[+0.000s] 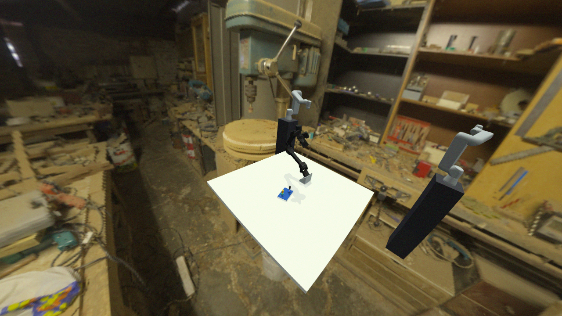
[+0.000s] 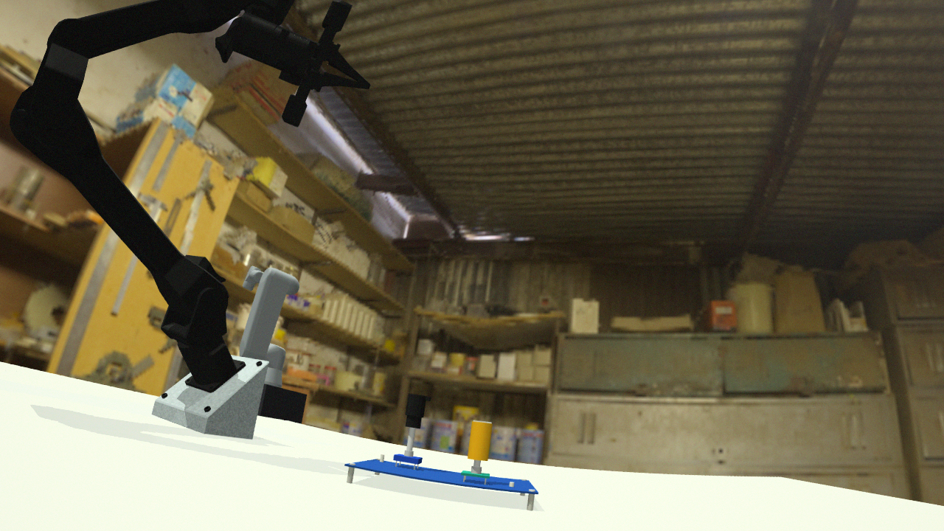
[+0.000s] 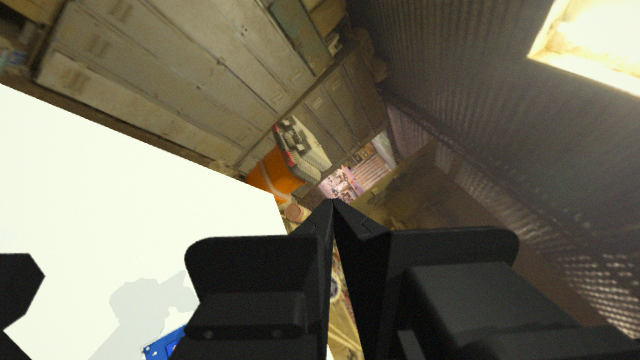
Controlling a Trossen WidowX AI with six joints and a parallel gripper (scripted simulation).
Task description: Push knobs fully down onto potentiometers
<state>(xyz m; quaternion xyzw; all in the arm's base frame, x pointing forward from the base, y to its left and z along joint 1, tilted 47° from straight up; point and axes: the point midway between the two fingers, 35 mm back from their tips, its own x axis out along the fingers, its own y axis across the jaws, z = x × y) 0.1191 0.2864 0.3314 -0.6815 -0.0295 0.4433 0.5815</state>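
My gripper tip is now 43 cm above the black knob, 15 cm short of it and 4 cm to the right of it. Also, from my gripper tip: yellow knob 45 cm below, 22 cm ahead, 2 cm to the left.
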